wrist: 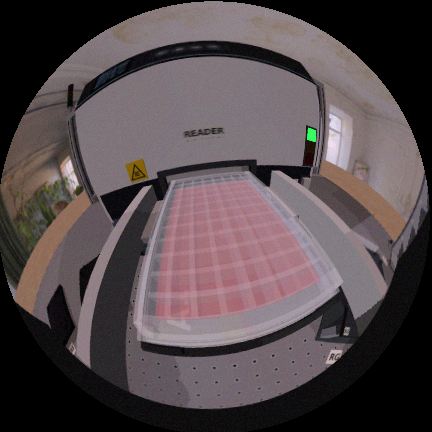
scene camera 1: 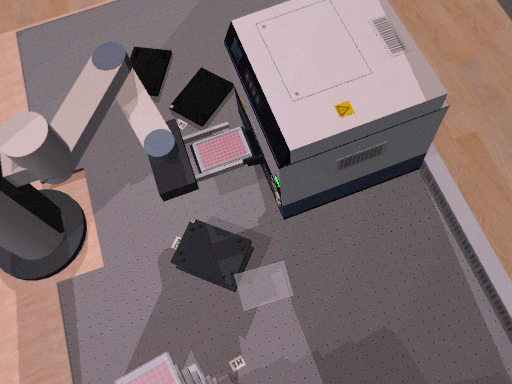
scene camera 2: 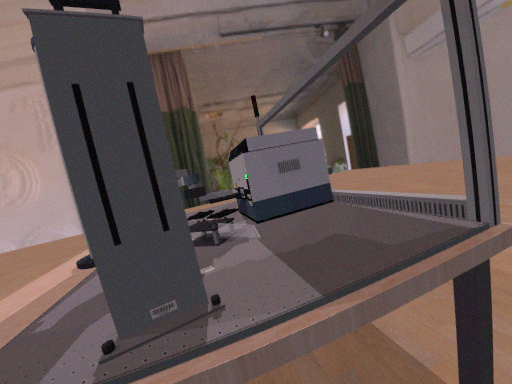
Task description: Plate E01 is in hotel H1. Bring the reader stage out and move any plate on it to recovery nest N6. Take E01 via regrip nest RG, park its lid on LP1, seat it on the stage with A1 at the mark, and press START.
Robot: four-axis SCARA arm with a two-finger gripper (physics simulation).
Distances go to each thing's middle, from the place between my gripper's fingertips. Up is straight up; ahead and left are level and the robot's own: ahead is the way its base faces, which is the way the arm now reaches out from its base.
I see the reader stage (wrist: 275, 335) 20 mm below my hand and 20 mm behind it. The rest, counted from my hand: recovery nest (scene camera 1: 150, 65): 410 mm to the left, 170 mm behind, 140 mm below.
